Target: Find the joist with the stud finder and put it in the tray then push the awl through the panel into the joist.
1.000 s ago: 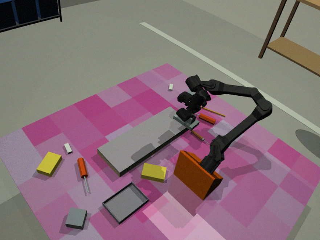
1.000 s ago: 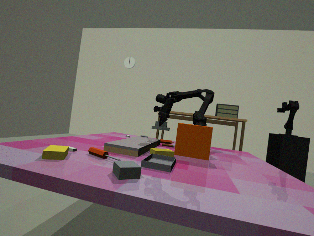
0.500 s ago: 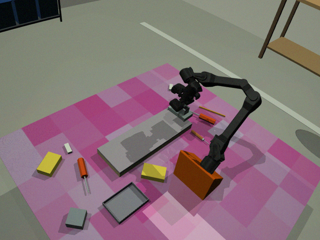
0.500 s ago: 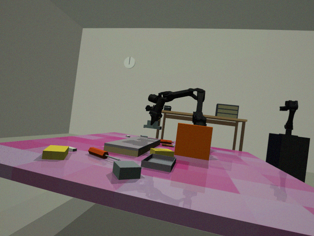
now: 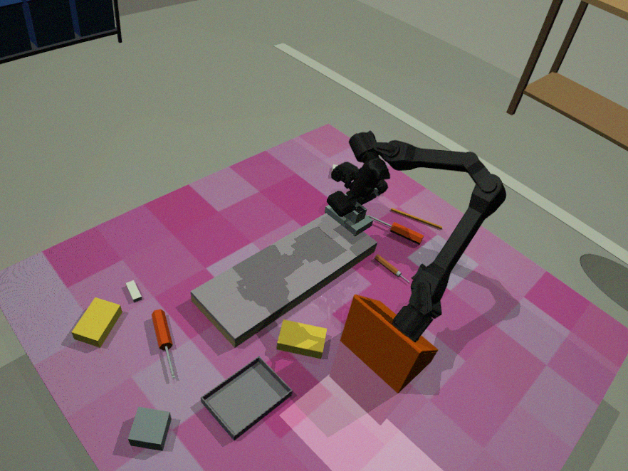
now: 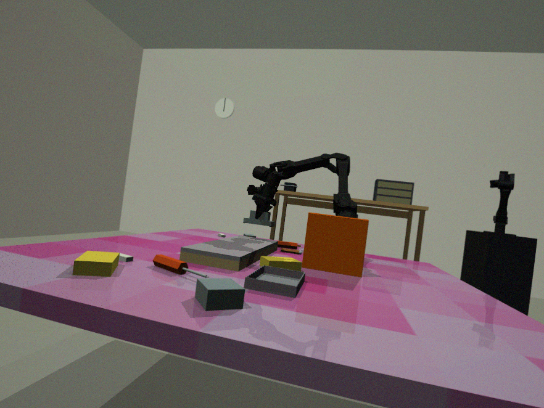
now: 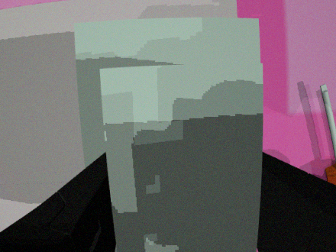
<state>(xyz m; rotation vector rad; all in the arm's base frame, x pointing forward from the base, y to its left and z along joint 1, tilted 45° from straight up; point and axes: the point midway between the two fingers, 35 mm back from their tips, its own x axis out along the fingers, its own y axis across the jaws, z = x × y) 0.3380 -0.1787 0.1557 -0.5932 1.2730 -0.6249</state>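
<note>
Now: the indicator light 4 cm behind my gripper tip and 3 cm above it. From my gripper tip the other things lie so: thin stick 27 cm to the right, 13 cm below, 10 cm behind; then awl 19 cm behind, 12 cm below, 2 cm to the right; then stud finder 2 cm behind, 2 cm above.
</note>
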